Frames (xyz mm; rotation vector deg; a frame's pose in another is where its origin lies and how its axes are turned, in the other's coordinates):
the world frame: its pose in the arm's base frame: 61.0 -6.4 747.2 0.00 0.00 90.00
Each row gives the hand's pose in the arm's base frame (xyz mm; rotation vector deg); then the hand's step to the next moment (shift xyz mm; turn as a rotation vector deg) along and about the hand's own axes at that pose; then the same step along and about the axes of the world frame.
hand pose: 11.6 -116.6 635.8 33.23 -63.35 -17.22
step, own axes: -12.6 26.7 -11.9 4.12 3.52 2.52
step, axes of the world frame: 31.5 -3.9 2.1 0.07 0.70 5.94
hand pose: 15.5 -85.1 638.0 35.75 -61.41 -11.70
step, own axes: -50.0 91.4 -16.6 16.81 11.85 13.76
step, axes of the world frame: 102.8 22.2 8.7 -3.08 5.51 23.93
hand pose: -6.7 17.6 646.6 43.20 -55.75 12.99
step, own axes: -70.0 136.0 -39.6 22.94 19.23 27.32
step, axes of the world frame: 136.0 80.2 -5.6 -7.68 14.70 36.98
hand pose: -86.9 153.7 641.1 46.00 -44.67 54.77
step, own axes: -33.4 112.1 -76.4 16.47 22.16 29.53
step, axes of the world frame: 91.7 98.0 -38.8 -11.04 20.19 33.24
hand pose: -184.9 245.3 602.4 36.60 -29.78 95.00
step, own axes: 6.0 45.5 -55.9 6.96 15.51 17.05
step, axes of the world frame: 32.9 52.5 -37.3 -8.73 14.01 17.53
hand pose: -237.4 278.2 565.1 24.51 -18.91 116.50
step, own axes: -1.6 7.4 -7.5 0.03 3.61 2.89
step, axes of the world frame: -1.7 7.0 -7.8 -2.84 2.73 2.42
